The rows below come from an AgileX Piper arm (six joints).
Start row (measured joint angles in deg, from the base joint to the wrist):
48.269, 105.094, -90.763, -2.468, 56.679, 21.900
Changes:
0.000, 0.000, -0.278, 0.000, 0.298, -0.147
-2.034, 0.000, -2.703, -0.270, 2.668, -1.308
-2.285, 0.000, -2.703, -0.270, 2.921, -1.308
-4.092, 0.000, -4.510, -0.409, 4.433, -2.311
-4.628, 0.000, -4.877, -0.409, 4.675, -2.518
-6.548, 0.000, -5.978, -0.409, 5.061, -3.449
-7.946, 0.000, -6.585, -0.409, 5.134, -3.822
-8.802, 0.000, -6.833, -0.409, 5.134, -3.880
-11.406, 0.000, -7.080, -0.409, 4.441, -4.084
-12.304, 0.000, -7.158, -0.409, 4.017, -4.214
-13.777, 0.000, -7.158, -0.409, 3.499, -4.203
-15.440, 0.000, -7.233, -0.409, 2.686, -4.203
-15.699, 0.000, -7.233, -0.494, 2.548, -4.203
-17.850, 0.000, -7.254, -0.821, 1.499, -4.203
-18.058, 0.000, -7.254, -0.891, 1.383, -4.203
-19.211, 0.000, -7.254, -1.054, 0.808, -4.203
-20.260, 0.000, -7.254, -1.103, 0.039, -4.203
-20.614, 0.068, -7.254, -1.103, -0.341, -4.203
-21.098, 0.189, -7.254, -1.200, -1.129, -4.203
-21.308, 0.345, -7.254, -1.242, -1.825, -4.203
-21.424, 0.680, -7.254, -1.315, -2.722, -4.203
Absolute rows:
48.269, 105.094, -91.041, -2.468, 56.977, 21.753
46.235, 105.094, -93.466, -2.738, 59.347, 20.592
45.984, 105.094, -93.466, -2.738, 59.600, 20.592
44.177, 105.094, -95.273, -2.877, 61.112, 19.589
43.641, 105.094, -95.640, -2.877, 61.354, 19.382
41.721, 105.094, -96.741, -2.877, 61.740, 18.451
40.323, 105.094, -97.348, -2.877, 61.813, 18.078
39.467, 105.094, -97.596, -2.877, 61.813, 18.020
36.863, 105.094, -97.843, -2.877, 61.120, 17.816
35.965, 105.094, -97.921, -2.877, 60.696, 17.686
34.492, 105.094, -97.921, -2.877, 60.178, 17.697
32.829, 105.094, -97.996, -2.877, 59.365, 17.697
32.570, 105.094, -97.996, -2.962, 59.227, 17.697
30.419, 105.094, -98.017, -3.289, 58.178, 17.697
30.211, 105.094, -98.017, -3.359, 58.062, 17.697
29.058, 105.094, -98.017, -3.522, 57.487, 17.697
28.009, 105.094, -98.017, -3.571, 56.718, 17.697
27.655, 105.162, -98.017, -3.571, 56.338, 17.697
27.171, 105.283, -98.017, -3.668, 55.550, 17.697
26.961, 105.439, -98.017, -3.710, 54.854, 17.697
26.845, 105.774, -98.017, -3.783, 53.957, 17.697

